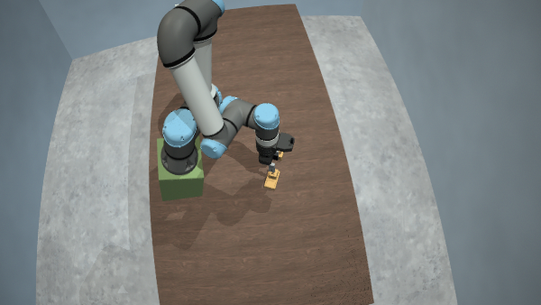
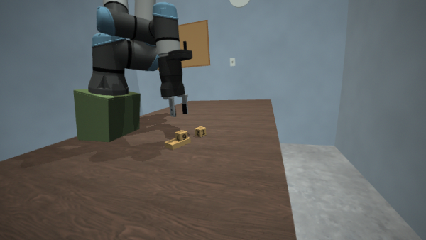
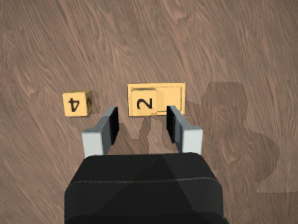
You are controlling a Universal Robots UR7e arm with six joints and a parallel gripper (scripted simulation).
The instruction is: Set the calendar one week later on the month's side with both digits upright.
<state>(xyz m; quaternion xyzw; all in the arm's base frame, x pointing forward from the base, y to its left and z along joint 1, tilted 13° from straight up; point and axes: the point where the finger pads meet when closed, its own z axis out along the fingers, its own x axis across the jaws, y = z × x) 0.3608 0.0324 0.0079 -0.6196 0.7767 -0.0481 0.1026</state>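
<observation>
The wooden calendar tray is 20 mm to the right of my hand and 110 mm below it. Also, from my hand: wooden cube 20 mm ahead, 90 mm to the left, 100 mm below.
</observation>
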